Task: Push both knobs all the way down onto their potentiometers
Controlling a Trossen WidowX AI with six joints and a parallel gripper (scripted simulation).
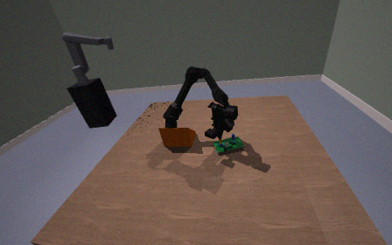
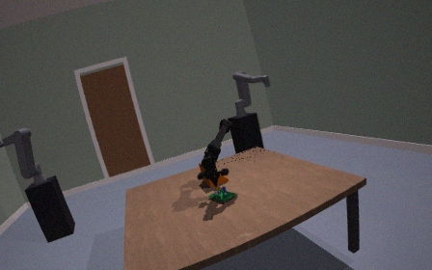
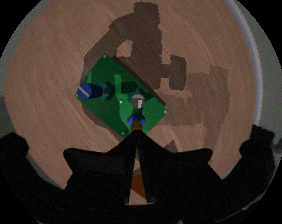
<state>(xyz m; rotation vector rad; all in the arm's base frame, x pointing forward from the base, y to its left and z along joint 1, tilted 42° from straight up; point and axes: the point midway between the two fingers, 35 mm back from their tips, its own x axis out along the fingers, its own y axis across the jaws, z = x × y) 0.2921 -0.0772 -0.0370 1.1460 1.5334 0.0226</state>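
Right now the blue knob is 80 mm ahead of my gripper tip and 10 mm to the left of it.
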